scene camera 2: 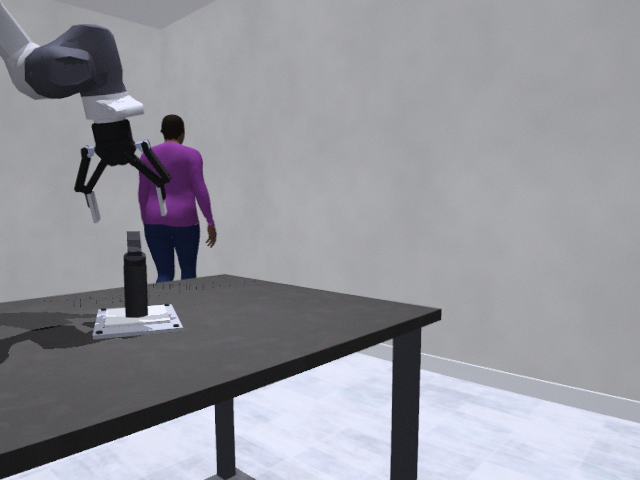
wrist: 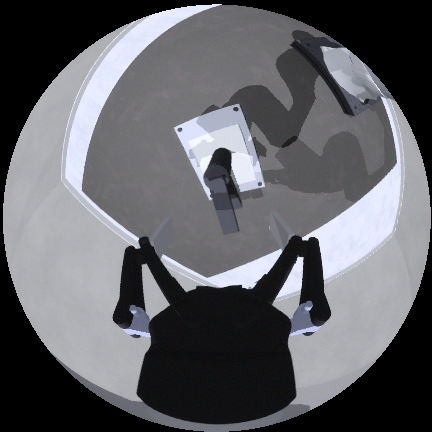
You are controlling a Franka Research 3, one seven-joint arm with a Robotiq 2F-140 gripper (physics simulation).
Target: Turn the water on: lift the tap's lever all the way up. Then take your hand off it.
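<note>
The tap has a dark upright body (scene camera 2: 135, 286) (wrist: 220, 161) on a white base plate (scene camera 2: 135, 331) (wrist: 225, 116). Its grey lever (scene camera 2: 133, 241) (wrist: 226, 212) is tilted upward and rises above the top of the body in the scene view. In the wrist view it stands apart from the short dark spout (wrist: 236, 198) under it. My gripper (scene camera 2: 129, 218) (wrist: 220, 222) is wide open and empty. In the scene view it hangs above the lever, with a gap between the fingertips and the lever. No finger touches the tap.
The tap stands on a dark table (scene camera 2: 310, 320) (wrist: 135, 100). The robot's base mount (wrist: 345, 75) is at the upper right of the wrist view. A person in a purple top (scene camera 2: 173, 186) stands behind the table, facing away.
</note>
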